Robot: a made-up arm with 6 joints. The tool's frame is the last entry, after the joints.
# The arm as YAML. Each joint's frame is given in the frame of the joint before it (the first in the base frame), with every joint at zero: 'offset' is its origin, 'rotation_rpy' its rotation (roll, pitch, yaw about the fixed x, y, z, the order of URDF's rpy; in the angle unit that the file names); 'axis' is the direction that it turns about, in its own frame. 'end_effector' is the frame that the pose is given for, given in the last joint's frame.
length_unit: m
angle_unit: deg
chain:
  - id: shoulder
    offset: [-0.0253, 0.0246, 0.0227]
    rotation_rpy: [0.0, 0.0, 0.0]
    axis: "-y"
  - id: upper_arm
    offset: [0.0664, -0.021, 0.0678]
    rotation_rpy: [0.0, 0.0, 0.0]
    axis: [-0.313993, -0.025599, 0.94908]
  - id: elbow
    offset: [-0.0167, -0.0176, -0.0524]
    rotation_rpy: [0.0, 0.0, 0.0]
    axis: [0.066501, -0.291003, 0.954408]
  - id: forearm
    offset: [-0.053, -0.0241, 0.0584]
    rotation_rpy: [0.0, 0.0, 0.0]
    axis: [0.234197, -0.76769, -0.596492]
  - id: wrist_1
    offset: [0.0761, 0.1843, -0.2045]
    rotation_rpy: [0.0, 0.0, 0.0]
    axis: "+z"
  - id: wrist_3
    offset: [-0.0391, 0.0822, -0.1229]
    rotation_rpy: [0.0, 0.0, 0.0]
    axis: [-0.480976, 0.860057, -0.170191]
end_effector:
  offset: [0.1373, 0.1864, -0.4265]
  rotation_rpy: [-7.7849, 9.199, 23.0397]
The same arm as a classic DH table. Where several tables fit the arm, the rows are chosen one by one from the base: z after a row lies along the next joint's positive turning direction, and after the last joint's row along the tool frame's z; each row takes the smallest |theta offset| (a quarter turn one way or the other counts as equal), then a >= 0, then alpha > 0; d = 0 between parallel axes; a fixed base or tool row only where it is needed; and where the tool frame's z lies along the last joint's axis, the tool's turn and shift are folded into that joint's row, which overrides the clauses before.
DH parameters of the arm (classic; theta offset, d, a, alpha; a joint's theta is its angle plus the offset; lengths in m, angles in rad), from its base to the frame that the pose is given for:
base (fixed): 0 0.0227 -0.0253 1.5708
shoulder: 0.3195 -0.0047 0.0843 -1.5452
upper_arm: 0.9343 0.0289 -0.0343 0.4682
elbow: -0.702 0.0229 -0.0566 1.9074
forearm: -0.0226 -0.2023 0.1266 -2.2099
wrist_1: 0.2138 -0.4262 0.006 -1.7418
wrist_3: 0.1731 0.2407 0.2773 1.6214
tool (fixed): -0.0776 -0.3621 0 0

